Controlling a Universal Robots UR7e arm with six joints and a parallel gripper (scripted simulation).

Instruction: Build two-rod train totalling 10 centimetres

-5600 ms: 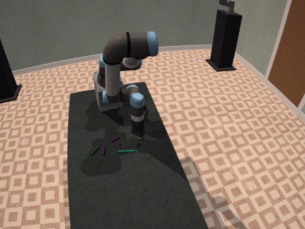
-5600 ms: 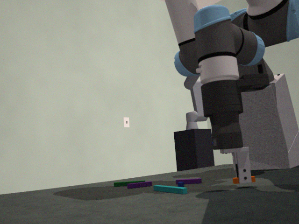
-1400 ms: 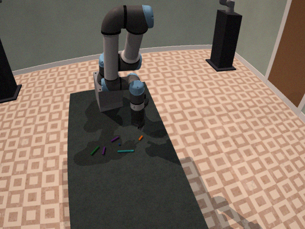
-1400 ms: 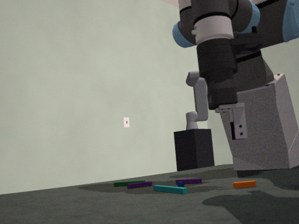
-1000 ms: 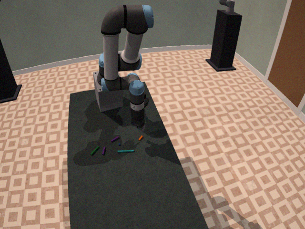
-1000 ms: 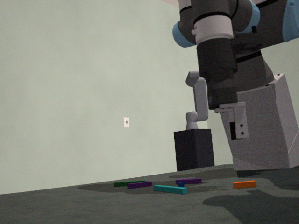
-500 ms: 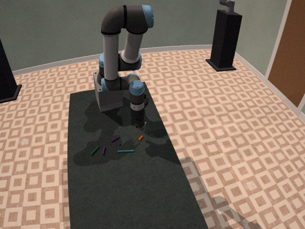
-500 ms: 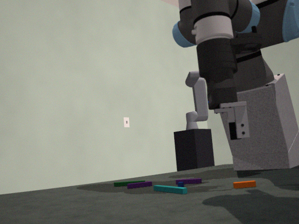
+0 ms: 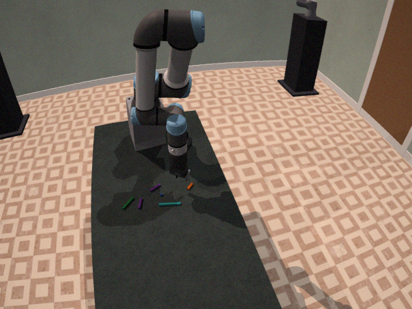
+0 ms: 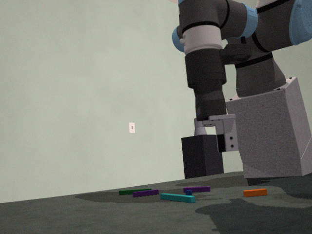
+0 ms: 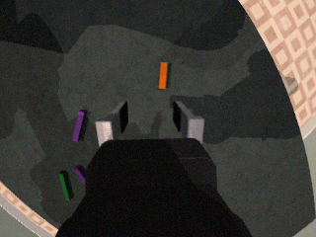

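Now: hand 210 mm to the left of the purple rod, 100 mm above it and 30 mm short of it. The rest, counted from my hand: turquoise rod (100 mm below, 80 mm to the right, 70 mm ahead); small blue rod (110 mm to the right, 100 mm below); orange rod (100 mm below, 40 mm to the left, 20 mm behind).
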